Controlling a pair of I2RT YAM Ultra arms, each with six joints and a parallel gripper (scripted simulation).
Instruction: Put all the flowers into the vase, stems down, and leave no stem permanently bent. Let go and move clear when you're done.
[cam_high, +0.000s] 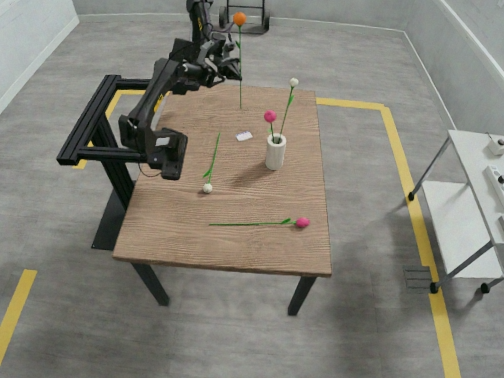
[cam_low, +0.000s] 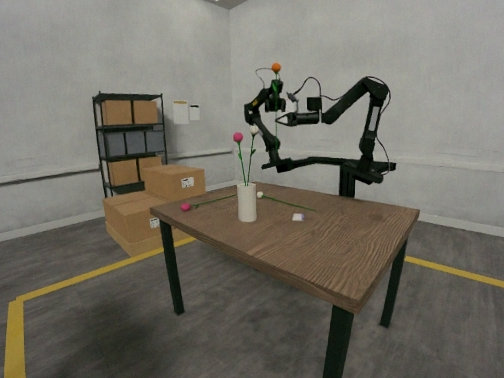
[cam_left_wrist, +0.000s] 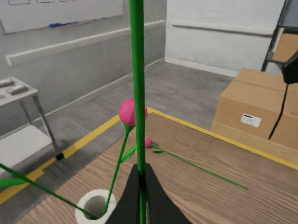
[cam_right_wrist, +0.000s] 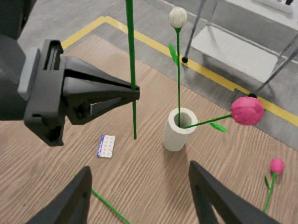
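Observation:
Right now my left hand is 210 mm below the orange flower, 10 mm to the left of it and 10 mm past it. From my left hand the other things lie so: small white card (450 mm below, 130 mm to the left, 10 mm ahead).

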